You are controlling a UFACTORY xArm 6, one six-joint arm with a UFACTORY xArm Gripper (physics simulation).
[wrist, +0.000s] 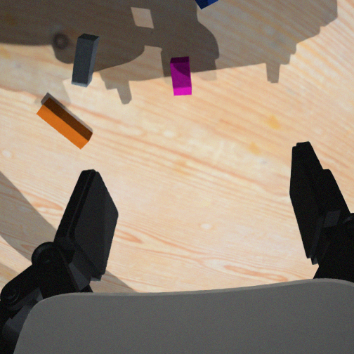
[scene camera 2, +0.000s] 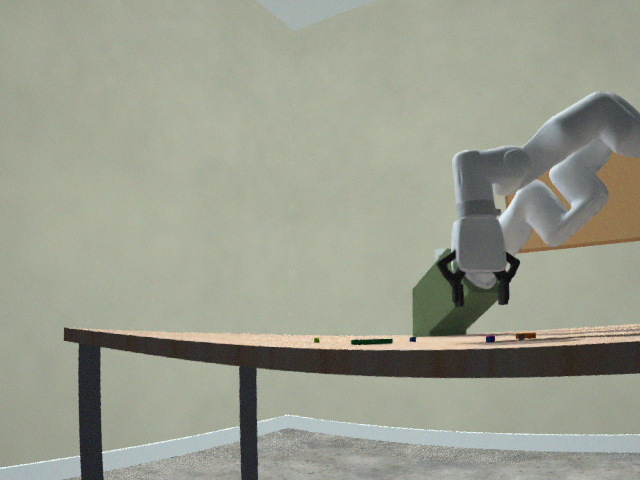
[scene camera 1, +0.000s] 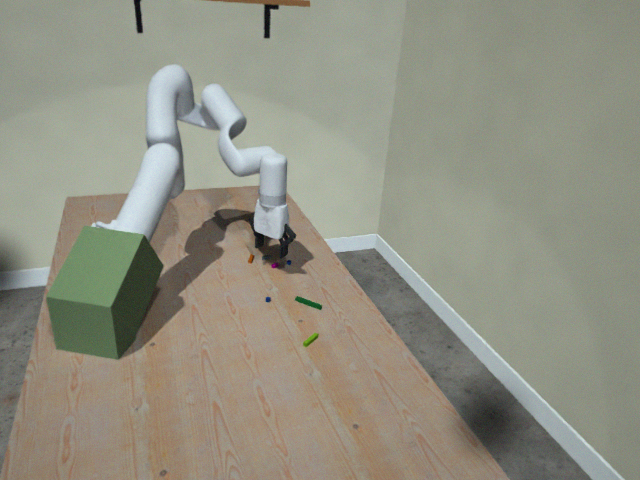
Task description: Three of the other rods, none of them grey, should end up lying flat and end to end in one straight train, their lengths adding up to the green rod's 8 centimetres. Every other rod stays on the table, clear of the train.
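Places are measured from the arm's base along level axes (x ahead, y left, z up), in centimetres.
Pixels of known places: gripper, fingertip midpoint: (scene camera 2: 481, 305) (scene camera 1: 271, 251); arm's base, origin of the base link: (scene camera 1: 125, 246).
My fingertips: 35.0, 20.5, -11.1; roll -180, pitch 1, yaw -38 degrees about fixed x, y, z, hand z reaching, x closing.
Ahead of a thing's pixels: the offset from my fingertips to its top centre, as dx, dy, dz. Level surfaces: height alone.
My gripper (scene camera 1: 270, 250) (scene camera 2: 480, 303) (wrist: 196, 180) is wide open and empty, above the table near the far rods. A magenta rod @(+1.2, +2.4, -5.6) (scene camera 1: 274, 265) (wrist: 181, 76) lies flat ahead of the fingers in the wrist view. An orange rod @(-6.4, +6.2, -5.6) (scene camera 1: 251, 258) (scene camera 2: 529, 335) (wrist: 64, 124) and a grey rod @(-1.6, +7.4, -5.6) (scene camera 1: 265, 257) (wrist: 85, 60) lie apart to its left. A blue rod @(+5.5, +4.5, -5.6) (scene camera 1: 288, 262) (wrist: 206, 3) lies beyond the magenta one, partly cut off in the wrist view. A small blue piece @(-0.2, -16.7, -5.6) (scene camera 1: 267, 299) (scene camera 2: 412, 339), the long green rod @(+10.9, -17.9, -5.6) (scene camera 1: 308, 302) (scene camera 2: 372, 341) and a lime rod @(+11.0, -34.1, -5.6) (scene camera 1: 310, 339) (scene camera 2: 316, 339) lie separately nearer scene camera 1.
A large green block (scene camera 1: 93, 294) (scene camera 2: 431, 304) stands on the wooden table @(dz -6.6) (scene camera 1: 206, 392) (scene camera 2: 206, 341) by the arm's base. The table's right edge runs beside the rods in scene camera 1. A shelf (scene camera 1: 289, 2) is on the wall.
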